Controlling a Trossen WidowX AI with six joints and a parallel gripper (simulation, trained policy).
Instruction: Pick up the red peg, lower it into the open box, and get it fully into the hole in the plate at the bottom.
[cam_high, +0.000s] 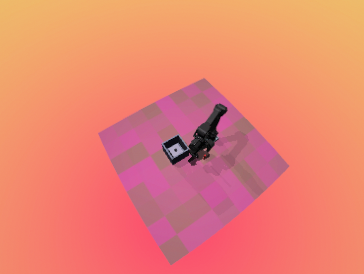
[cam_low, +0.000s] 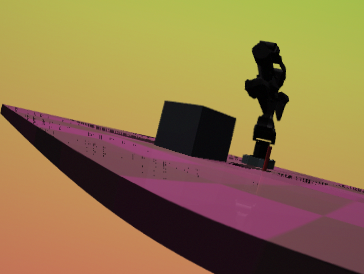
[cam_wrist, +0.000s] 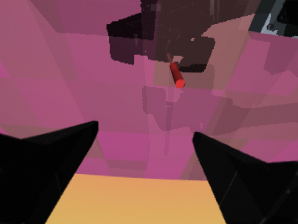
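The red peg is 4 cm behind my gripper tip, 1 cm to the right of it and 13 cm below it. From my gripper tip the other things lie so: light grey plate: 13 cm ahead, 18 cm to the right, 12 cm below.
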